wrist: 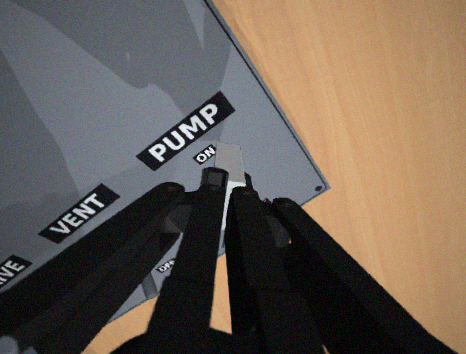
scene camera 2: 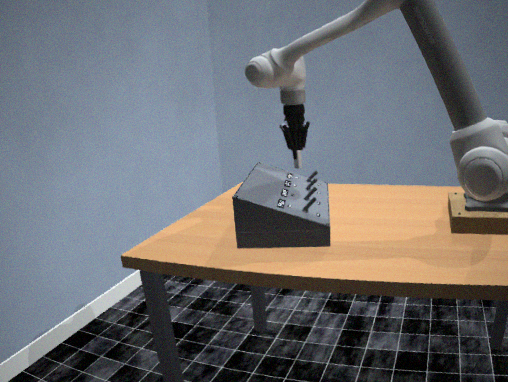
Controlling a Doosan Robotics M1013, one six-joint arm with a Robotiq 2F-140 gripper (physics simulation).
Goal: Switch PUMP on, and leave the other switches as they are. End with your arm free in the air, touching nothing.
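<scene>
The gripper [scene camera 2: 298,168] is visible, in the wrist view as well: gripper [wrist: 225,161]. Also present, a grey sloped switch box [wrist: 107,107].
</scene>
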